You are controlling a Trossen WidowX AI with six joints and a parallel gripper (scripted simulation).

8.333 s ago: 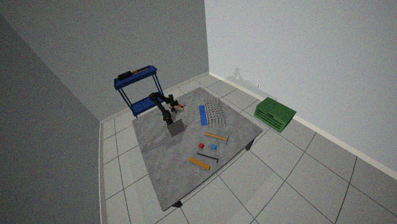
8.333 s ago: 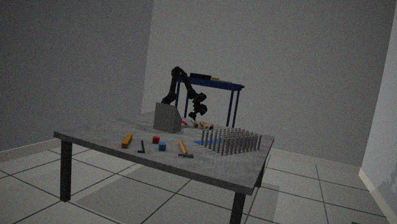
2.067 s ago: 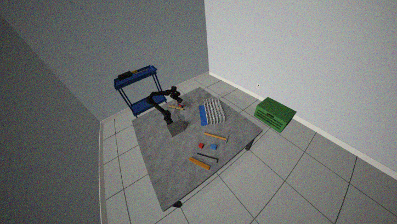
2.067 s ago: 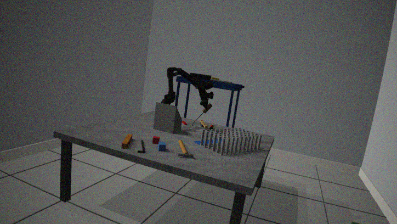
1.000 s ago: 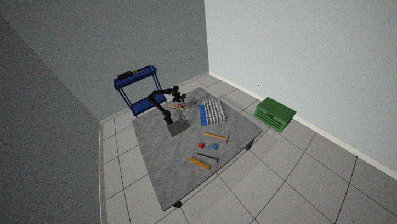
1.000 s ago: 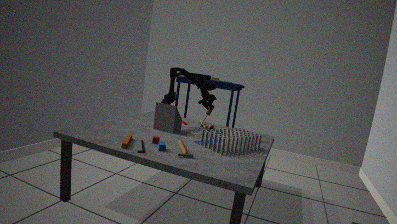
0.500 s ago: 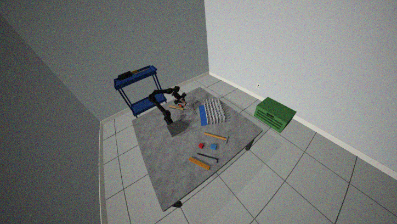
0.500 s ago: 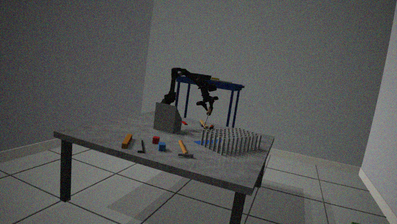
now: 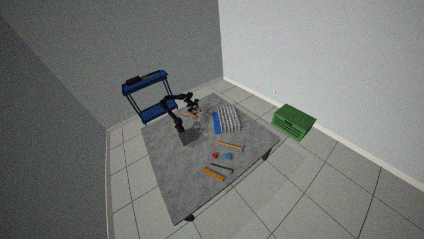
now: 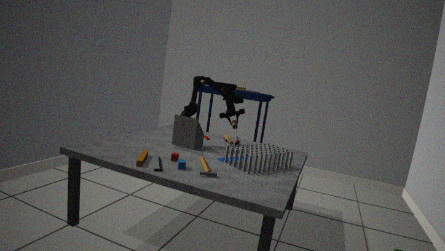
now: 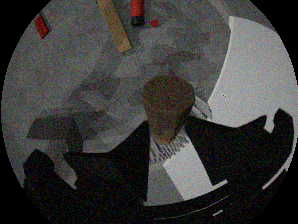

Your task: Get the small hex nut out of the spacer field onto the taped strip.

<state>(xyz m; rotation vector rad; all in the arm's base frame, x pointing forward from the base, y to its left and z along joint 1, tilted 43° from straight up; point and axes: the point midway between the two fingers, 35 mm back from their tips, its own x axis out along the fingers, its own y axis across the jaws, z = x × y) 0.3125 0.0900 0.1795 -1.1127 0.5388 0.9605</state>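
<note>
My gripper tip is 19 cm to the left of the blue taped strip, 19 cm above it and 13 cm short of it. The rest, counted from my gripper tip: blue cube 65 cm to the right, 17 cm below, 12 cm behind; then orange bar 68 cm to the right, 35 cm behind, 17 cm below; then red cube 55 cm to the right, 21 cm behind, 17 cm below.
</note>
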